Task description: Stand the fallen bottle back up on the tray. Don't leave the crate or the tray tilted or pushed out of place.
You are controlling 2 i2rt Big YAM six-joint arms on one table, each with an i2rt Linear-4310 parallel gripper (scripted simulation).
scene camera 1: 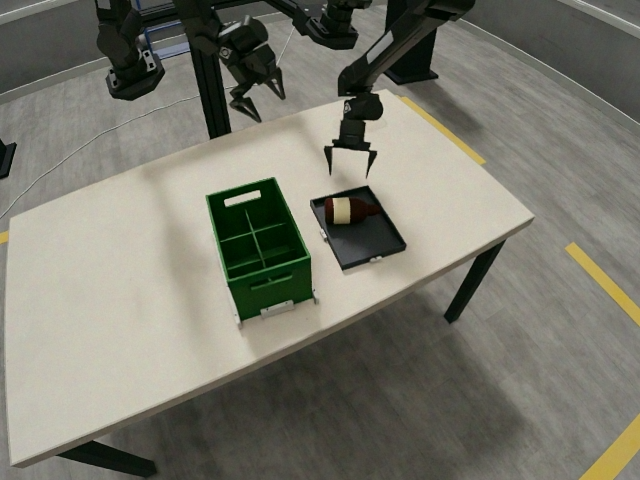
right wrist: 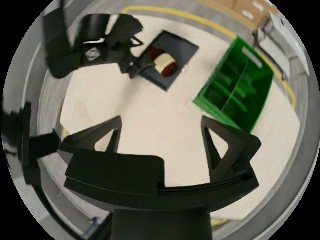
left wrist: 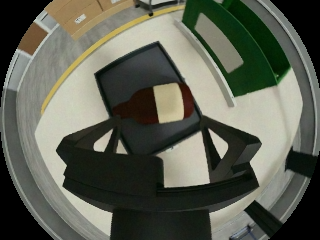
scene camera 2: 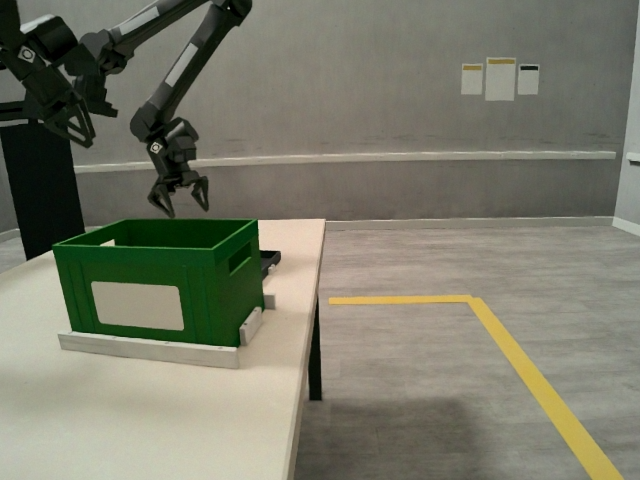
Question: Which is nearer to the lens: the bottle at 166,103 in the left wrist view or the dark tray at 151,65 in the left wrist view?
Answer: The bottle.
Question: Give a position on a green crate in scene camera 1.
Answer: At 240,250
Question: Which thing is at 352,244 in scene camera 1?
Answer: A dark tray.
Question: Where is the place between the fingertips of my left gripper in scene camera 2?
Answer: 192,214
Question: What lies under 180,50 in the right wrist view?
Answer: A dark tray.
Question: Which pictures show my right gripper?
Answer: Scene camera 1, the right wrist view and scene camera 2 only.
